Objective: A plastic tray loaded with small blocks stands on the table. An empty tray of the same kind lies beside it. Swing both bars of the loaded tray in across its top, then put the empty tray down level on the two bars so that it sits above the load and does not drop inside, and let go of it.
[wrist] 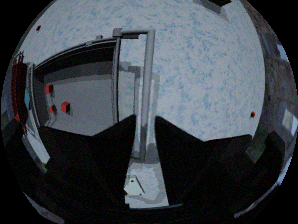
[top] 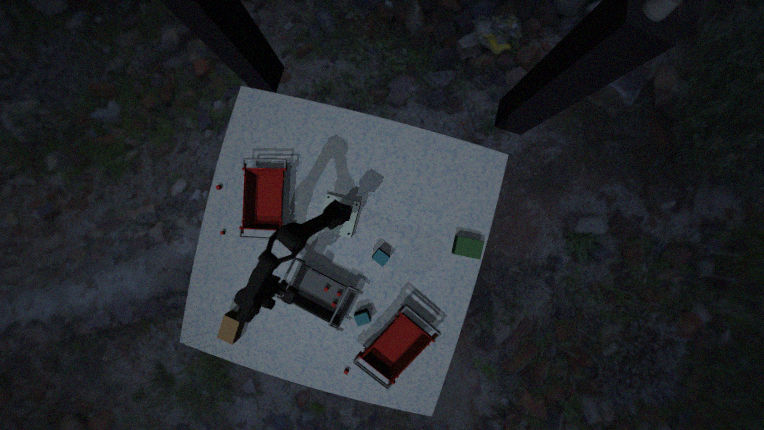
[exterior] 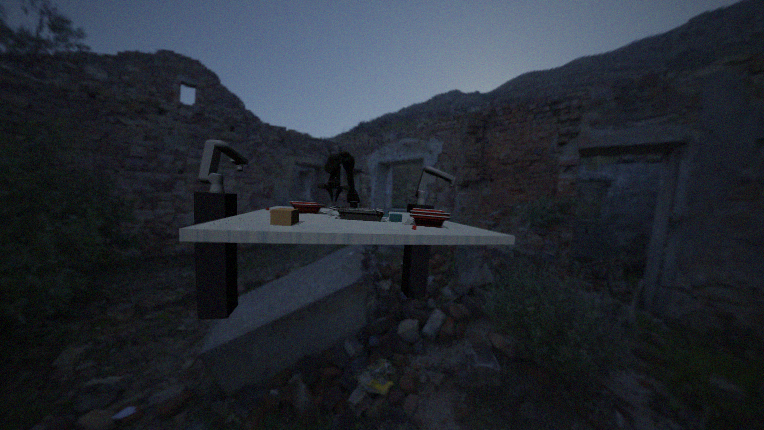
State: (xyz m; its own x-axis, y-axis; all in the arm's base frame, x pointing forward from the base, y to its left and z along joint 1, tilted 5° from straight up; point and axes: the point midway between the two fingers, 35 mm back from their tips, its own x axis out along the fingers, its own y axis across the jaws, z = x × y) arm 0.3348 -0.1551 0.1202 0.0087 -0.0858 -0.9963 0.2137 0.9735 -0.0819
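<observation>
Now: gripper tip 30 cm past the red plastic tray, 19 cm to the left of it and 5 cm above it. The rest, counted from my gripper tip: green block 73 cm to the left, 33 cm behind, 7 cm below; then tan block 32 cm ahead, 21 cm to the right, 6 cm below.
</observation>
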